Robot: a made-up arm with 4 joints.
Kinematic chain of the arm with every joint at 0, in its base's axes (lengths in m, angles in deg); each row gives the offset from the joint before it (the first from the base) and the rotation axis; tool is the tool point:
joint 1: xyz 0 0 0.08 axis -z
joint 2: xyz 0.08 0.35 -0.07 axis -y
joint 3: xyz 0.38 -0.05 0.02 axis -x
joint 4: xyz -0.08 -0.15 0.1 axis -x
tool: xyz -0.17 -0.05 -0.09
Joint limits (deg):
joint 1: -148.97..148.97
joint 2: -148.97..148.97
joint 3: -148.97..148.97
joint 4: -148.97..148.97
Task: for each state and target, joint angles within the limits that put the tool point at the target. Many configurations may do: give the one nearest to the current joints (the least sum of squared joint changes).
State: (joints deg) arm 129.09 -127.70 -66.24 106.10
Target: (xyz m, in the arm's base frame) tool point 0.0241 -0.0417 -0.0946
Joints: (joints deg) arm 148.65 -119.89 -61.08 148.97
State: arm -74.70 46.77 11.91 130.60
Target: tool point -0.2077 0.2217 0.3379
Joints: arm -58.55 23.22 49.57 109.20
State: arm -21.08 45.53 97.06 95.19
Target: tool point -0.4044 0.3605 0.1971
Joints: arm -46.19 65.89 112.82 100.31
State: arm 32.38 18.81 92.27 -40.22
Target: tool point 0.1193 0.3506 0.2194
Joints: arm 1.25 29.29 110.86 -25.47
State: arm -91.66 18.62 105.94 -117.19
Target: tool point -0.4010 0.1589 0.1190
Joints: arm -91.58 27.45 97.40 -114.11
